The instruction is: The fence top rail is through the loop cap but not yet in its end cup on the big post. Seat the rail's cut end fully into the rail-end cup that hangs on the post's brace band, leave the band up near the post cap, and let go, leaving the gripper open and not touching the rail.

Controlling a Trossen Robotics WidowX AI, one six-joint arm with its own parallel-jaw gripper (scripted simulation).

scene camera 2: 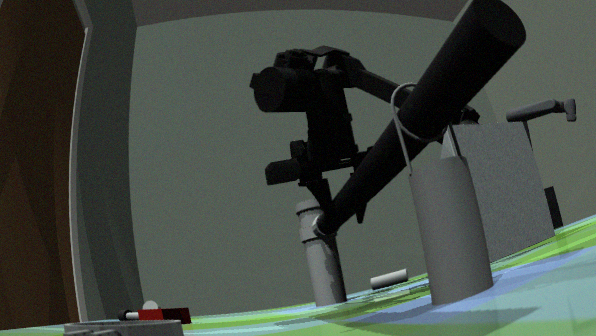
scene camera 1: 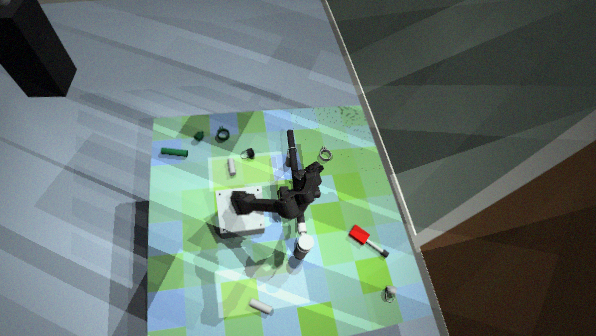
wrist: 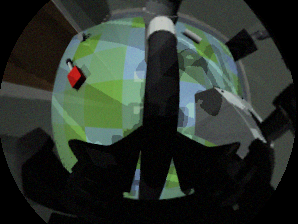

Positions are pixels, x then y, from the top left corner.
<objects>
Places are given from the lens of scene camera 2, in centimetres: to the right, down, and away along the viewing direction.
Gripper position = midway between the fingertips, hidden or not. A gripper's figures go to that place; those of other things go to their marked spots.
my gripper (scene camera 2: 347, 226): 7, 8, 54
top rail (scene camera 2: 479, 45): 9, -6, 16
</objects>
